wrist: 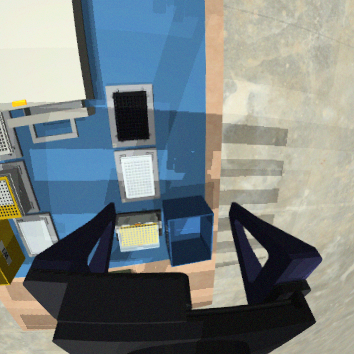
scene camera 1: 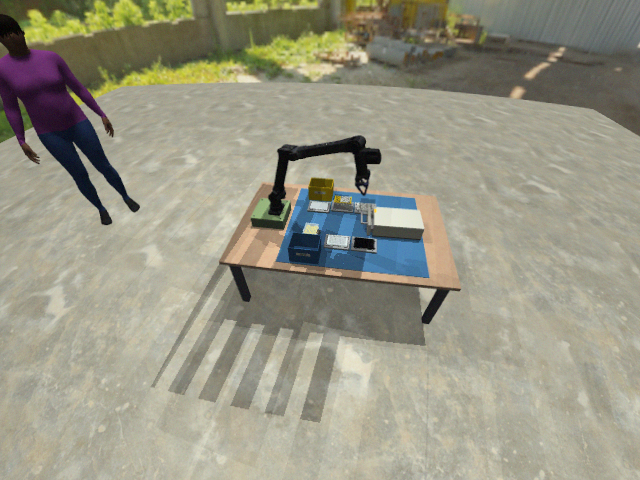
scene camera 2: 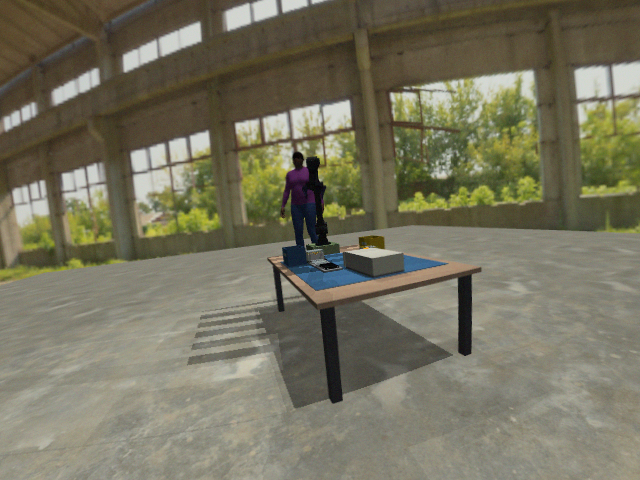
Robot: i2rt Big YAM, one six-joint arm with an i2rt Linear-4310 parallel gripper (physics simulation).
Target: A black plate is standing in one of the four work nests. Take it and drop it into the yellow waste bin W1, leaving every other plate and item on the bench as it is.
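Frame: origin at the arm's base, x ahead, y left, z up, level; centimetres.
Where they show: gripper, fingertip midpoint: (wrist: 173, 207) (scene camera 1: 364, 191) (scene camera 2: 314, 199); arm's base, origin of the base link: (scene camera 1: 276, 209) (scene camera 2: 323, 244).
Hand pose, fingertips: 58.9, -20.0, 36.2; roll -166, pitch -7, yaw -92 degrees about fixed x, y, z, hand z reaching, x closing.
Things, the pixels of their centre, and the offset from my fingertips, as dx, dy, dz. "*": a spot on its surface instead.
- black plate, body centre: (wrist: 131, 116) (scene camera 2: 328, 265) (scene camera 1: 364, 243) +4.2, +3.8, -42.0
- grey nest, surface spot: (wrist: 129, 88) * +11.2, +3.8, -42.7
- white plate, body centre: (wrist: 137, 176) (scene camera 1: 337, 240) -13.2, +3.1, -42.0
- yellow bin, body centre: (scene camera 1: 321, 189) (scene camera 2: 371, 244) -33.1, +52.8, -37.9
- blue bin, body centre: (wrist: 186, 229) (scene camera 1: 305, 248) (scene camera 2: 294, 255) -31.1, -11.0, -37.9
- raised pale-yellow plate, body centre: (wrist: 138, 230) (scene camera 1: 310, 233) (scene camera 2: 314, 255) -31.1, +4.4, -40.0
- large white box, body centre: (wrist: 36, 32) (scene camera 2: 372, 260) (scene camera 1: 396, 222) +24.5, +24.0, -38.6
- yellow perforated item, body centre: (wrist: 5, 194) (scene camera 1: 342, 202) -14.7, +40.9, -39.5
- pale plate, body centre: (wrist: 37, 236) (scene camera 1: 319, 205) -31.8, +37.5, -42.3
The black plate (scene camera 1: 364, 243) (scene camera 2: 329, 266) (wrist: 131, 115) lies flat in a grey nest (wrist: 129, 88) on the blue mat. A white plate (scene camera 1: 337, 240) (wrist: 138, 176) sits in the nest beside it. The yellow bin (scene camera 1: 321, 192) (scene camera 2: 372, 241) (wrist: 13, 260) stands at the mat's far side, near the arm's base; part of it shows at the left edge in the wrist view. My gripper (scene camera 1: 363, 189) (wrist: 173, 207) is open and empty, high above the bench. In the wrist view the black plate shows ahead of the fingertips, to their left.
A blue bin (scene camera 1: 305, 251) (scene camera 2: 293, 255) (wrist: 187, 231) stands beside a raised pale-yellow plate (scene camera 1: 311, 227) (wrist: 139, 236). A large white box (scene camera 1: 398, 222) (scene camera 2: 373, 260) (wrist: 40, 50) has a handle frame in front. A yellow perforated item (scene camera 1: 343, 199) (wrist: 7, 197) and a pale plate (scene camera 1: 318, 206) (wrist: 37, 235) are near the yellow bin.
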